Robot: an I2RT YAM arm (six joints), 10 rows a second.
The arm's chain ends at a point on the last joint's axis. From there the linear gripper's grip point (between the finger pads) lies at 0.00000 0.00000 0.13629 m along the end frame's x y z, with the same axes.
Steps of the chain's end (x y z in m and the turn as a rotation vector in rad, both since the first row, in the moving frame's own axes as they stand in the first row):
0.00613 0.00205 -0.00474 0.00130 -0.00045 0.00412
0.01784 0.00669 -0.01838 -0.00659 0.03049 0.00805
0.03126 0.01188 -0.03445 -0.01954 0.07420 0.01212
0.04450 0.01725 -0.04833 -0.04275 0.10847 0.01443
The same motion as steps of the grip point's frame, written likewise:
0.00607 0.00187 -0.00474 0.00130 -0.00045 0.00412
0.02199 0.00760 -0.01845 -0.00659 0.03049 0.00805
0.04135 0.01460 -0.03485 -0.01954 0.07420 0.01212
0.05921 0.02317 -0.04926 -0.04275 0.10847 0.01443

